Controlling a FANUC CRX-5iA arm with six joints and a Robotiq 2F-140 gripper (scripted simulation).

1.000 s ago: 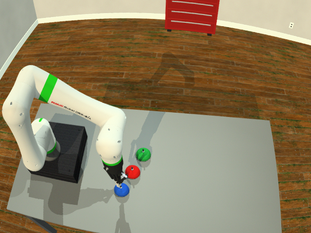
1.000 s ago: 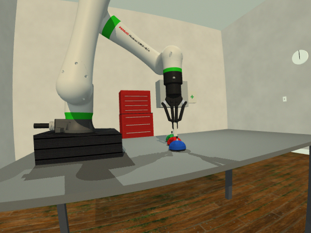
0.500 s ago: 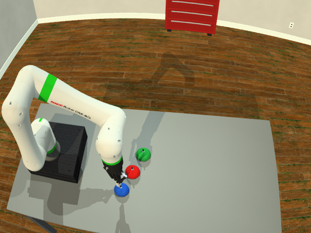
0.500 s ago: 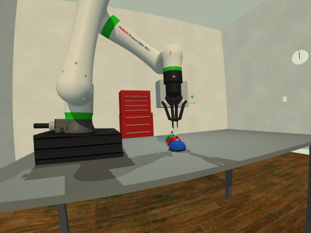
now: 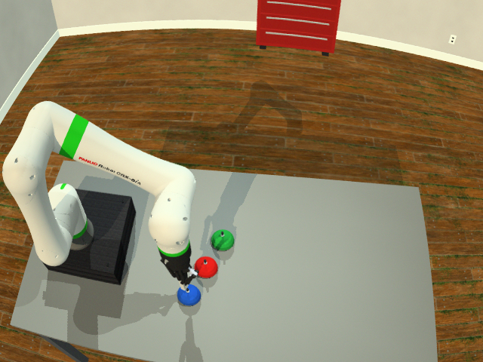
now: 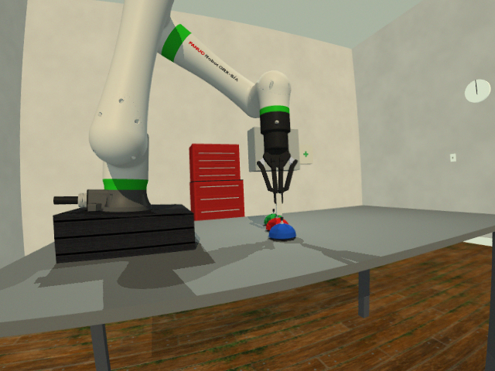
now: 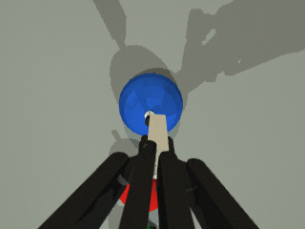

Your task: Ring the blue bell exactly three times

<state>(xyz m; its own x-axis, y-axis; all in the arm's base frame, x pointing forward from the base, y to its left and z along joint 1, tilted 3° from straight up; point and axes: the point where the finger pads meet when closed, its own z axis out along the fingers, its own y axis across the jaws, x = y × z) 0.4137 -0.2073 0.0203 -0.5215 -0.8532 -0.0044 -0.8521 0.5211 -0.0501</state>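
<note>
My gripper is now 7 cm above the blue bell and 1 cm short of it. Round my hand: red bell: 11 cm to the left, 7 cm below, 7 cm ahead; then green bell: 22 cm to the left, 14 cm ahead, 7 cm below.
</note>
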